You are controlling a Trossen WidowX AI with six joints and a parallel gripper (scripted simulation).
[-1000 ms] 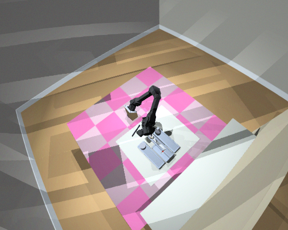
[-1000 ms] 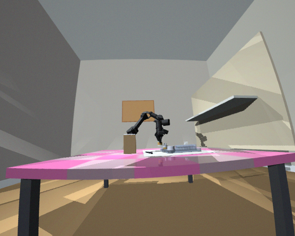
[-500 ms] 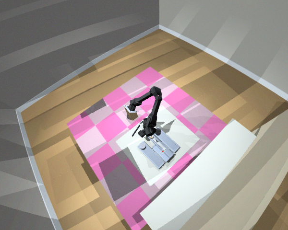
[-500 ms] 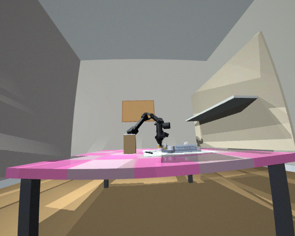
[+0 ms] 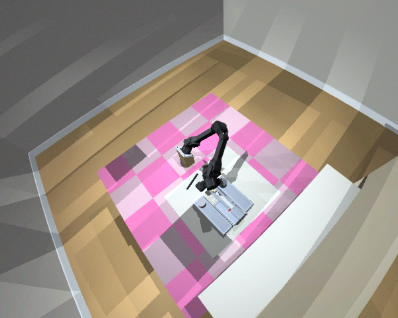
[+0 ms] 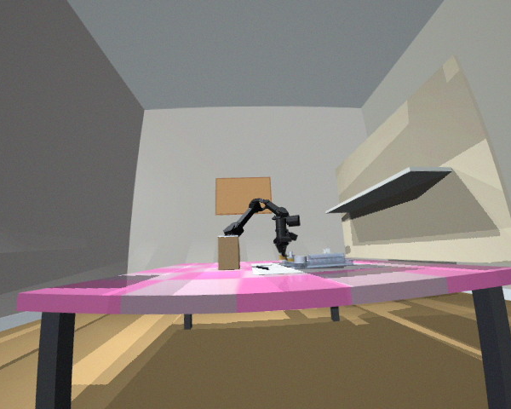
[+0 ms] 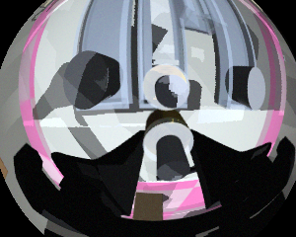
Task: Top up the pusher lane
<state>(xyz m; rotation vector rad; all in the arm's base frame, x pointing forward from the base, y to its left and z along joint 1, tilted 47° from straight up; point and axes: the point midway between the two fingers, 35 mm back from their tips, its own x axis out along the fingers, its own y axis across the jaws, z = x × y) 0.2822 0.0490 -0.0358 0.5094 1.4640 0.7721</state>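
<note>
Now: the thin black rod 110 mm behind my gripper tip, 80 mm to the right of it and 50 mm below it. From my gripper tip the other things lie so: wall shelf: 550 mm ahead, 320 mm above, 80 mm to the left; grey lane fixture: 190 mm ahead, 30 mm below, 10 mm to the left; red mark: 230 mm ahead, 20 mm above.
</note>
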